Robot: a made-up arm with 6 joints. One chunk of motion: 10 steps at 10 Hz.
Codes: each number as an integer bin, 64 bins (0 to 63) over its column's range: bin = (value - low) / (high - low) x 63, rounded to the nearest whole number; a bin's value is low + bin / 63 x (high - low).
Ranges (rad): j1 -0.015..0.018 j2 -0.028..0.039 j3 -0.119..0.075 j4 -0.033..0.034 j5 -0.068..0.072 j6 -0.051..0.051
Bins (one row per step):
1: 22 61 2 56 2 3
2: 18 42 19 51 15 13
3: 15 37 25 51 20 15
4: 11 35 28 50 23 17
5: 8 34 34 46 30 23
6: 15 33 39 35 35 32
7: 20 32 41 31 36 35
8: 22 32 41 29 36 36
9: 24 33 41 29 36 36
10: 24 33 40 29 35 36
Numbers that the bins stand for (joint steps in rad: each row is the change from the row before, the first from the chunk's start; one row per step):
1: -0.00348 0.03687 -0.11284 0.02656 -0.06356 -0.04614
2: -0.00557 0.01667 -0.06049 0.02124 -0.03467 -0.02995
3: -0.00714 0.01135 -0.04202 0.02124 -0.02356 -0.02671
4: -0.00924 0.00922 -0.03278 0.02017 -0.01689 -0.02348
5: -0.01081 0.00816 -0.01430 0.01592 -0.00133 -0.01376
6: -0.00714 0.00710 0.00110 0.00422 0.00978 0.00081
7: -0.00452 0.00603 0.00725 -0.00003 0.01200 0.00567
8: -0.00348 0.00603 0.00725 -0.00216 0.01200 0.00729
9: -0.00243 0.00710 0.00725 -0.00216 0.01200 0.00729
10: -0.00243 0.00710 0.00417 -0.00216 0.00978 0.00729

